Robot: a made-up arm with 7 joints. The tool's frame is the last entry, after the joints.
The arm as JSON. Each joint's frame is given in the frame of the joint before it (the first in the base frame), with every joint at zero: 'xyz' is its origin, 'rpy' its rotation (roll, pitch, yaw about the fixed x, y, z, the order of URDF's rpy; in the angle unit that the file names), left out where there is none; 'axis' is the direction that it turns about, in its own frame. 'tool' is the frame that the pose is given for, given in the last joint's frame.
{
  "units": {
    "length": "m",
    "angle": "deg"
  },
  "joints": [
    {
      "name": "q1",
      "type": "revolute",
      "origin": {
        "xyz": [
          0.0,
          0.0,
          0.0
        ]
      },
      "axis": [
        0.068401,
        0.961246,
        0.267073
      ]
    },
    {
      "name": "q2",
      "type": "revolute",
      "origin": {
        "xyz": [
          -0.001,
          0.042,
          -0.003
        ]
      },
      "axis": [
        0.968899,
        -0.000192,
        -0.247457
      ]
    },
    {
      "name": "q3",
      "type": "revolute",
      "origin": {
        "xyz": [
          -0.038,
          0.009,
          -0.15
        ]
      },
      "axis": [
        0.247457,
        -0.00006,
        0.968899
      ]
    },
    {
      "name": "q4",
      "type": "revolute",
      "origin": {
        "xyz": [
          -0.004,
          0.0,
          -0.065
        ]
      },
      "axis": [
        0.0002,
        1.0,
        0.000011
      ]
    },
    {
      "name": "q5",
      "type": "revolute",
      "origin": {
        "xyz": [
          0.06,
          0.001,
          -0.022
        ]
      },
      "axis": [
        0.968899,
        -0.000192,
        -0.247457
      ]
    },
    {
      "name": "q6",
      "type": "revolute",
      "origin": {
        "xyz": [
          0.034,
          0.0,
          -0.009
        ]
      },
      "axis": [
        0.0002,
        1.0,
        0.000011
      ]
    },
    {
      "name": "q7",
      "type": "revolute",
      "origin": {
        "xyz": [
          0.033,
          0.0,
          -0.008
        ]
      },
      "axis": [
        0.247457,
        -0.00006,
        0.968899
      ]
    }
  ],
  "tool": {
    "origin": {
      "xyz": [
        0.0,
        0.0,
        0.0
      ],
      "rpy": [
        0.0,
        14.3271,
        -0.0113
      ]
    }
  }
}
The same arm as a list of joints. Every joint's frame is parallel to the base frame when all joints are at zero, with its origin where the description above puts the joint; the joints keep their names.
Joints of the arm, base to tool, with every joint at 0 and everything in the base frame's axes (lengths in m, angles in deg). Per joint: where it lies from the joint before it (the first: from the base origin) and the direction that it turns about. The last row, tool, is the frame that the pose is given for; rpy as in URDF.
q1: axis 0.068403 0.961235 0.26711 offset 0.0000 0.0000 0.0000
q2: axis 0.968889 -0.0002 -0.247497 offset -0.0010 0.0420 -0.0030
q3: axis 0.247497 -0.0001 0.968889 offset -0.0380 0.0090 -0.1500
q4: axis 0.0002 1 0 offset -0.0040 0.0000 -0.0650
q5: axis 0.968889 -0.0002 -0.247497 offset 0.0600 0.0010 -0.0220
q6: axis 0.0002 1 0 offset 0.0340 0.0000 -0.0090
q7: axis 0.247497 -0.0001 0.968889 offset 0.0330 0.0000 -0.0080
tool: offset 0.0000 0.0000 0.0000 rpy 0.00 14.33 -0.01

